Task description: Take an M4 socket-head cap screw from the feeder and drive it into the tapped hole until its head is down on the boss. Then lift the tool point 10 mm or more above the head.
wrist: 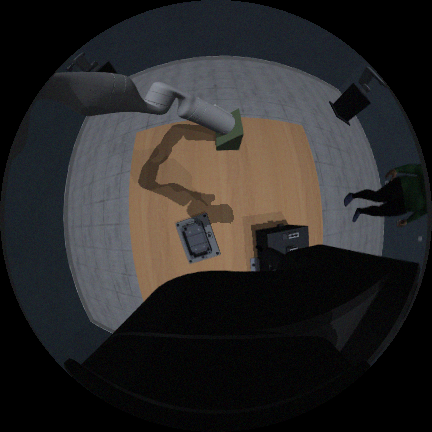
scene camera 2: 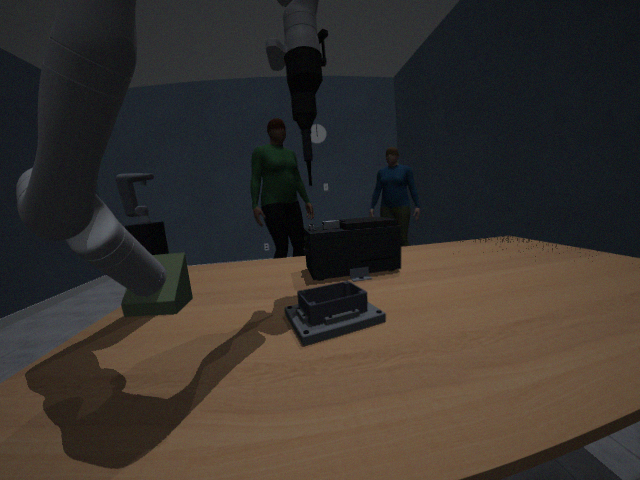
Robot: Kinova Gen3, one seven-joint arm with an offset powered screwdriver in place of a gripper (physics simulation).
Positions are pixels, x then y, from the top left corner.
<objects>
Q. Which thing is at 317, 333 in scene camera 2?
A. A grey base plate.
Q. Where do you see a black feeder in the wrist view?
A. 273, 239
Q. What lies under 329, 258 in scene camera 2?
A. A black feeder.
</objects>
